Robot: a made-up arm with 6 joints.
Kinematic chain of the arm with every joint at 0, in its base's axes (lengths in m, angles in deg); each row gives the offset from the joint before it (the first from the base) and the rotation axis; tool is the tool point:
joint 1: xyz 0 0 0.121 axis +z
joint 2: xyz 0 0 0 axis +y
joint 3: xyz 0 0 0.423 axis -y
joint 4: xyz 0 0 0 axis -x
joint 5: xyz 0.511 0 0 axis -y
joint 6: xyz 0 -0.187 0 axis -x
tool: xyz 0 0 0
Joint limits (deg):
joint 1: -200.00..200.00
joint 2: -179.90..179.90
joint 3: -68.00..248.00
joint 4: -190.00..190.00
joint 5: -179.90..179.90
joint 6: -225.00..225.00
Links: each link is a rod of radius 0.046 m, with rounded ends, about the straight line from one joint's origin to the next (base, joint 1, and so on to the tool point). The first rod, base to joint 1, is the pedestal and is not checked.
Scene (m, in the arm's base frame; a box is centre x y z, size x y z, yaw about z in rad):
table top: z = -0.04
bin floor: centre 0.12 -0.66 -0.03 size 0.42 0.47 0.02 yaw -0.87
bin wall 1: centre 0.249 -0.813 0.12 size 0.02 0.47 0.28 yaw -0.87
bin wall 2: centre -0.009 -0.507 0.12 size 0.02 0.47 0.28 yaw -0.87
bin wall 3: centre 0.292 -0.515 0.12 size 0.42 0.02 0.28 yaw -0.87
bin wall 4: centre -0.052 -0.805 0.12 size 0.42 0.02 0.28 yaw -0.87
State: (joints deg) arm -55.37 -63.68 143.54 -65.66 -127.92 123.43
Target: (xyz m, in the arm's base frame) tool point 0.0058 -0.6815 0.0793
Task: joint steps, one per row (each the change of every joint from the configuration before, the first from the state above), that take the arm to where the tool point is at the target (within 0.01 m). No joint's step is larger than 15 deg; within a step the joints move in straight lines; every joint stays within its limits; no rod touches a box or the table.
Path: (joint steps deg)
1: -3.26 11.61 -13.94 -0.74 0.00 0.00
2: -3.27 11.62 -13.93 -0.74 0.00 0.00
3: -3.26 11.61 -13.94 -0.75 0.00 0.00
4: -3.26 11.61 -13.93 -0.74 0.00 0.00
5: -3.27 11.62 -13.94 -0.74 0.00 0.00
6: -3.26 11.61 -13.93 -0.74 0.00 0.00
7: -3.26 11.61 -13.94 -0.74 0.00 0.00
8: -3.26 11.62 -13.93 -0.75 0.00 0.00
9: -3.27 11.61 -13.94 -0.74 0.00 0.00

